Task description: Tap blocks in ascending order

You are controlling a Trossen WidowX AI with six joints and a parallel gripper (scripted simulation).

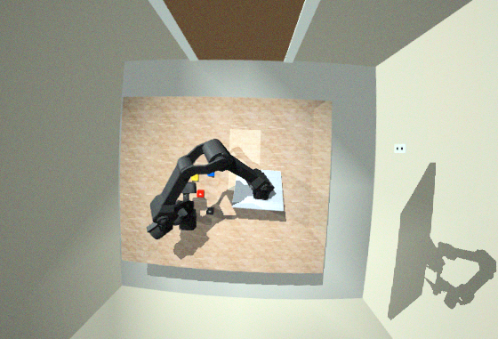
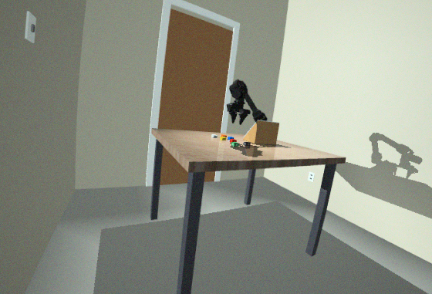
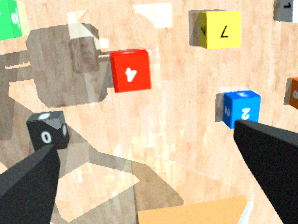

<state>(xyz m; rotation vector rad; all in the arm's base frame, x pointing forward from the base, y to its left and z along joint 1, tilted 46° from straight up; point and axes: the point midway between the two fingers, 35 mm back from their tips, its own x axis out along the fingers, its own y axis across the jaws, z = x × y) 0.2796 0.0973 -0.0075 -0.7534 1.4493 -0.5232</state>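
Now: the black block 110 mm below my gripper tip, 80 mm to the left of it and 50 mm behind it. From my gripper tip the other things lie so: blue block (110 mm to the right, 110 mm below, 30 mm behind); red block (110 mm below, 10 mm ahead); yellow block (110 mm below, 80 mm to the right, 50 mm ahead).
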